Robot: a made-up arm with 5 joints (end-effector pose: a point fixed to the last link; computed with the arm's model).
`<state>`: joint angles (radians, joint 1 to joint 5).
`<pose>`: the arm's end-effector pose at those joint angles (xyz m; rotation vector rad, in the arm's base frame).
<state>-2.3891 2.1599 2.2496 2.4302 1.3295</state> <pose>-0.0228 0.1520 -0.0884 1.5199 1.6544 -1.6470</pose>
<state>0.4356 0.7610 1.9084 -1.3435 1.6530</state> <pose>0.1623 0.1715 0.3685 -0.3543 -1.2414 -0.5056</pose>
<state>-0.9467 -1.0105 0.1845 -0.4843 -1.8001</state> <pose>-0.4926 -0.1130 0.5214 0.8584 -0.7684 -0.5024</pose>
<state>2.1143 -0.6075 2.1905 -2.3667 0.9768</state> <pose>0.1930 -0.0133 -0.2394 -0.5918 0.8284 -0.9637</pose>
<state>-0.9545 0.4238 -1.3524 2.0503 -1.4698</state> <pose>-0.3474 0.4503 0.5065 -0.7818 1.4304 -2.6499</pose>
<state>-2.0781 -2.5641 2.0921 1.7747 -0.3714</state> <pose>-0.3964 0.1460 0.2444 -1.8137 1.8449 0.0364</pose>
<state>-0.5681 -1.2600 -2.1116 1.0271 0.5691</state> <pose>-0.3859 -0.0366 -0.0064 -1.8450 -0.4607 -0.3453</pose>
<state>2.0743 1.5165 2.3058 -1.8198 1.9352</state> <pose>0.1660 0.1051 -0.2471 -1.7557 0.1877 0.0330</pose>
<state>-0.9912 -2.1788 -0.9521 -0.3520 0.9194</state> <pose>-0.4127 -0.3852 0.3742 1.7982 0.8628 -1.7551</pose>
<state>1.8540 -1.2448 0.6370 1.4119 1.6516</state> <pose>0.6880 -0.2055 -0.4284 -1.9447 -0.5839 -0.3831</pose>
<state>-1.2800 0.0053 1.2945 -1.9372 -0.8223</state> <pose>-0.4610 -0.1385 0.2079 -2.4754 1.4799 0.4930</pose>
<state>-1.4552 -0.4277 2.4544 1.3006 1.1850</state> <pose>-0.0316 -0.2419 0.1022 -0.5103 -0.2338 -2.6245</pose>
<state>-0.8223 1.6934 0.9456 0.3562 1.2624</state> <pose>-0.4729 0.3757 0.4684 0.5167 -1.7067 -0.0461</pose>
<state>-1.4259 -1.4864 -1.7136 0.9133 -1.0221</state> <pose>-0.4220 -0.0784 -0.1769 -0.7087 -2.4549 -1.3400</pose>
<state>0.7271 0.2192 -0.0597 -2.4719 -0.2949</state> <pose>0.5083 0.2049 0.5182 0.0096 -1.7490 -0.1410</pose>
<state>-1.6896 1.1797 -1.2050 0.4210 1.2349</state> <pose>-0.5797 0.4994 0.4195 0.0968 -0.4450 -0.1835</pose>
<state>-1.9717 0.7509 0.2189 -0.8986 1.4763</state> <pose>-0.4796 0.2504 -0.1649 -1.1440 -2.3712 -0.3720</pose>
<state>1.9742 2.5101 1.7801 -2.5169 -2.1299</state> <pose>0.1627 0.2088 -0.1219 1.0556 -2.6058 0.2812</pose>
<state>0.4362 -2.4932 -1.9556 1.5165 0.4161</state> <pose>0.0350 -0.4416 0.2644 -1.2372 -0.4135 1.0523</pose>
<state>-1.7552 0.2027 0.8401 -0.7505 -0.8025</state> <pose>-0.5765 -0.0410 -0.0811 1.9143 -1.7515 0.0261</pose>
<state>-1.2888 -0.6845 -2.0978 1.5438 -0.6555</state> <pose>-0.2833 0.2408 -0.0951 -0.5568 -0.8563 -2.4870</pose>
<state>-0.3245 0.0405 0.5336 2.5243 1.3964</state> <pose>-0.1059 -0.0897 0.8431 1.6883 1.7569 1.3670</pose>
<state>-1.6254 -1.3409 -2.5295 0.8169 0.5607</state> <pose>-0.0389 -0.1304 -0.1578 -1.6885 -1.4082 -1.7626</pose>
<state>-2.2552 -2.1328 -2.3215 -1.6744 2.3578</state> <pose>-0.2960 -0.1850 -0.2254 0.1930 -1.2911 1.6284</pose>
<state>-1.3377 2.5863 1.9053 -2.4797 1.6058</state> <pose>-0.2992 0.0568 0.1912 -0.0012 -0.4597 2.8521</pose>
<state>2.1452 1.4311 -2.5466 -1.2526 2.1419</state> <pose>0.1373 0.2505 -0.4074 -1.1951 -0.9044 -0.6553</pose>
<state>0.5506 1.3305 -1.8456 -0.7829 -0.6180</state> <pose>0.5382 0.2617 0.1050 -1.9578 0.4609 -0.1672</pose>
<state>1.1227 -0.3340 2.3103 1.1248 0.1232</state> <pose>0.1745 -0.2318 0.1261 2.8550 1.1354 0.2160</pose>
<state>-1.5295 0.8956 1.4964 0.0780 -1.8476</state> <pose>-0.3295 0.0300 -0.0510 2.3754 0.3221 -0.2709</pose>
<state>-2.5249 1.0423 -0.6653 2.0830 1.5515</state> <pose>-0.8255 0.2602 -0.3405 0.8864 -0.9399 1.5792</pose>
